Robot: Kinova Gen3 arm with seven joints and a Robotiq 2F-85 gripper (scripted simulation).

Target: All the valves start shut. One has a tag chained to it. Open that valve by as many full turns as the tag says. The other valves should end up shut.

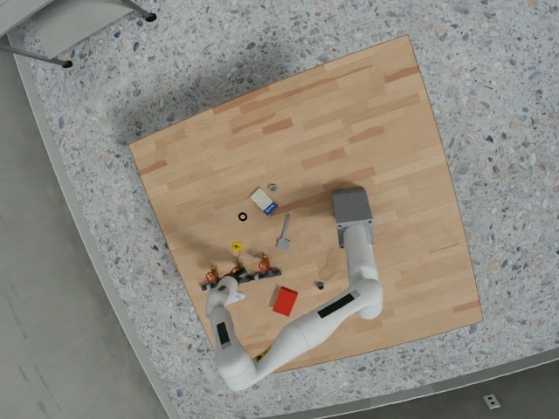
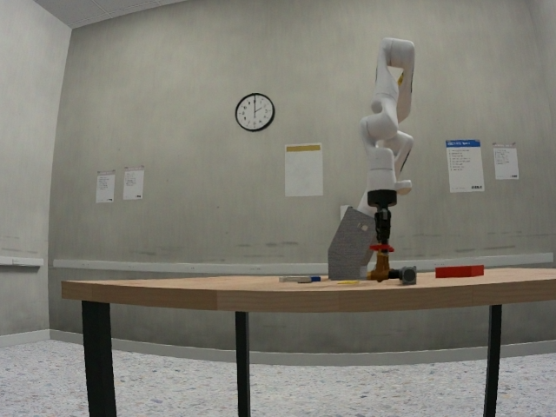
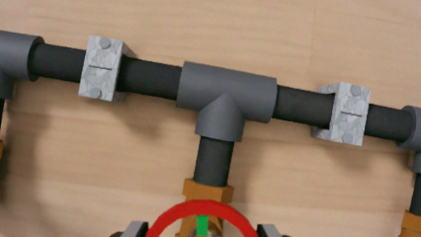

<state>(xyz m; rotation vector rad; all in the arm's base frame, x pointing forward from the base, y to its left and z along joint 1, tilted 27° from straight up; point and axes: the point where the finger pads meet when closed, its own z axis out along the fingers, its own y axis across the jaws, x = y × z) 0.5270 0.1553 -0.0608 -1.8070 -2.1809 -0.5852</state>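
Right now the yellow tag is 9 cm to the right of my hand, 8 cm below it and 1 cm behind it. From my hand the other things lie so: red block: 20 cm to the left, 16 cm behind, 7 cm below; grey scraper: 23 cm behind, 10 cm to the right, 8 cm below; blue box: 27 cm to the right, 17 cm behind, 7 cm below.
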